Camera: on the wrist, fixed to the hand. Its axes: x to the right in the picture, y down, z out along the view.
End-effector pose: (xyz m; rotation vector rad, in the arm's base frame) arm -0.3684 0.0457 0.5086 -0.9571 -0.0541 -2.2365
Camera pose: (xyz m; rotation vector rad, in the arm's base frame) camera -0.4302 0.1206 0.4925 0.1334 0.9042 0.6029
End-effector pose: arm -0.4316 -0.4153 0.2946 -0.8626 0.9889 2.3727
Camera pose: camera -0.3502 -0.3800 0.2519 -0.5051 -0.6543 -0.4145
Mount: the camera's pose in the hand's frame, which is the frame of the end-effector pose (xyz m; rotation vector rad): -0.0240 -0.0912 -0.0283 -0.0858 0.3600 3.0862
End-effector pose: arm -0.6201 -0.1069 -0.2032 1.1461 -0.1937 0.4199
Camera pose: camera -0.6055 -0.1179 -0.2999 0.3621 1.2765 -2.4966
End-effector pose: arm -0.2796 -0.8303 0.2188 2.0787 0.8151 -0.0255
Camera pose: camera -0.3570 -0.7858 0.1772 1.0307 -2.4272 1.6981
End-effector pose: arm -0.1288 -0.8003 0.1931 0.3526 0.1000 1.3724
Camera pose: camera -0.0556 -0.8323 0.1355 0.1052 0.2063 -1.8056
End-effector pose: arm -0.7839 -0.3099 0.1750 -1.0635 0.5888 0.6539
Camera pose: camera -0.7368 -0.3714 0.2357 -0.5364 -1.4961 -1.8850
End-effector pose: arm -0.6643 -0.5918 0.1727 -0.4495 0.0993 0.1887
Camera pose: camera -0.6708 -0.6887 0.1891 -0.0224 -0.9860 -2.7957
